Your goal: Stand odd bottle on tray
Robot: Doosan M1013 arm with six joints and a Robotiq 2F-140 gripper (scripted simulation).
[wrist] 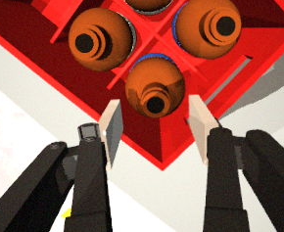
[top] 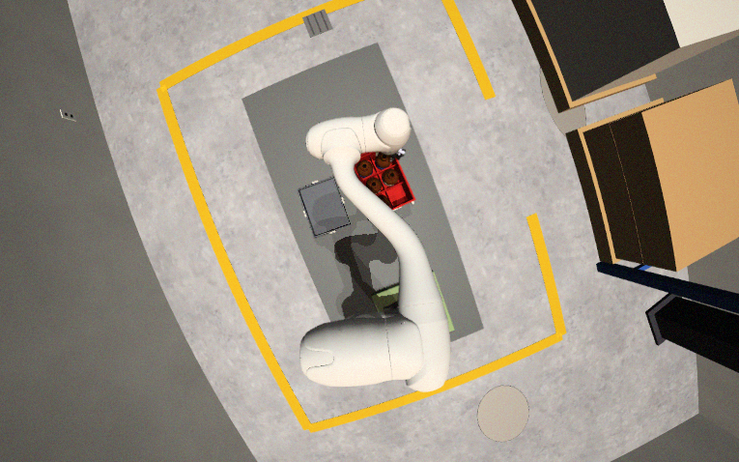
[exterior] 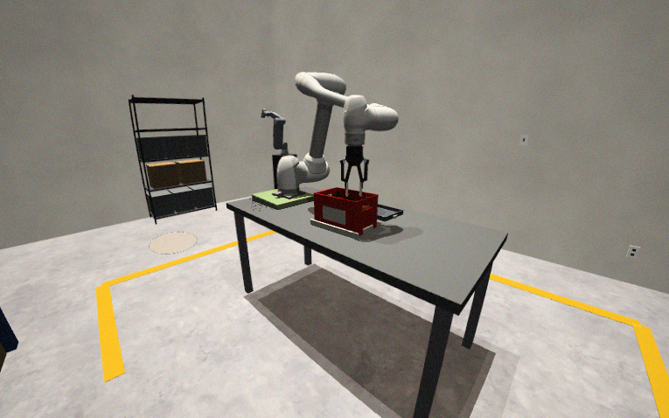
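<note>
Now: hand 8 cm past the red crate, 6 cm to the right of it and 13 cm above it. The rest, counted from my hand: dark grey tray 3 cm behind, 36 cm to the left, 20 cm below.
</note>
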